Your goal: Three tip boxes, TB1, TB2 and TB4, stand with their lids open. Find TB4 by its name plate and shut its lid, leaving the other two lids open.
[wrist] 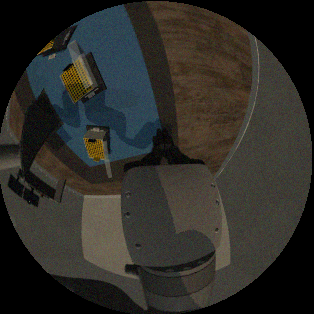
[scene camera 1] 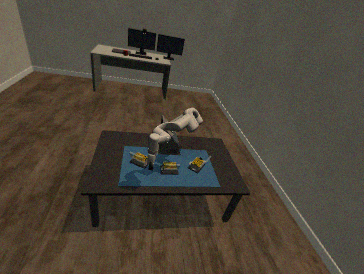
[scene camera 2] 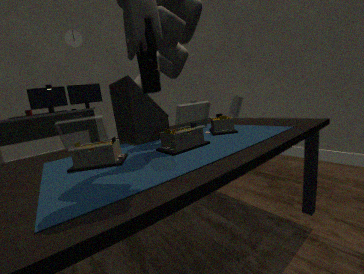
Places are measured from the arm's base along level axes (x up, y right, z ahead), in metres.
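Pixels of known places: gripper, fingertip midpoint: (wrist: 160,134) (scene camera 1: 150,169) (scene camera 2: 152,92); arm's base, origin of the base link: (scene camera 2: 132,97).
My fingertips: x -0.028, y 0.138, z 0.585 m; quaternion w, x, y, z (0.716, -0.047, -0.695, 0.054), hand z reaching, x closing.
Ahead of a thing's pixels: the offset from my fingertips to its top centre. "spot": to the spot under its first point. Level surfaces: height alone.
TB4 @[spot: dz -0.178, dx -0.083, dy +0.092 m] (scene camera 1: 140,160) (scene camera 2: 95,155) (wrist: 95,146) is the left box in both scene views; its name plate is not readable now. Its clear lid @[dz -0.200, dx -0.025, dy +0.126 m] (scene camera 2: 80,131) (wrist: 108,164) stands open, leaning back. TB2 @[spot: dz -0.123, dx -0.099, dy -0.165 m] (scene camera 1: 170,170) (scene camera 2: 183,138) (wrist: 77,82) is in the middle, with its lid @[spot: dz -0.115, dx -0.066, dy -0.168 m] (scene camera 2: 193,114) open. TB1 (scene camera 1: 198,164) (scene camera 2: 223,125) (wrist: 59,43) is at the right, with its lid (scene camera 2: 235,107) open. My gripper (scene camera 1: 151,167) (scene camera 2: 151,91) (wrist: 160,134) is shut and empty. It hangs above the mat, apart from the boxes, and shows between TB4 and TB2 in both scene views.
The boxes stand on a blue mat @[dx -0.178 m] (scene camera 1: 197,180) (scene camera 2: 60,200) (wrist: 120,50) on a dark table @[dx -0.181 m] (scene camera 1: 227,175) (scene camera 2: 300,125). The arm's dark base (scene camera 1: 171,145) (scene camera 2: 132,112) stands behind the mat. A desk (scene camera 1: 107,53) with two monitors is farther back.
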